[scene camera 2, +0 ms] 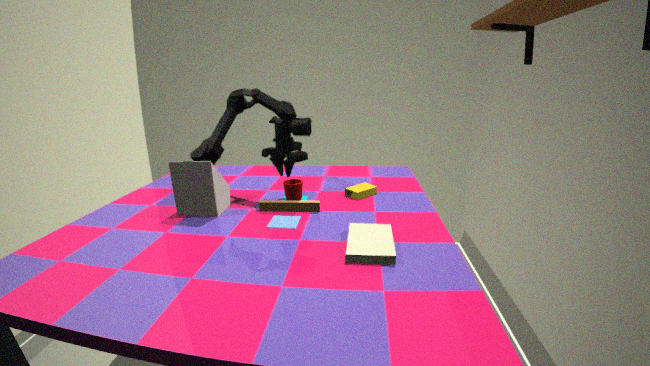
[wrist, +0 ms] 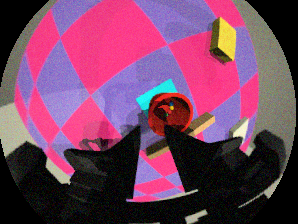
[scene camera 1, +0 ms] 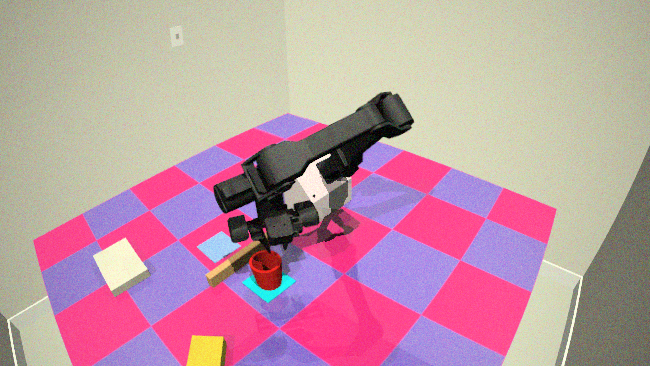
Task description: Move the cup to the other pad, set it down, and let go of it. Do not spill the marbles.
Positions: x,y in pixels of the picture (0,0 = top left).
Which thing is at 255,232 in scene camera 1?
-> The gripper.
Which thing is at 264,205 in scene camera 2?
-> A wooden bar.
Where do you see a red cup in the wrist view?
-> At 182,114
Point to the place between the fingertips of the gripper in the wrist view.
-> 152,128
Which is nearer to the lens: the red cup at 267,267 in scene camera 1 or the cream flat block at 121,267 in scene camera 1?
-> The red cup.
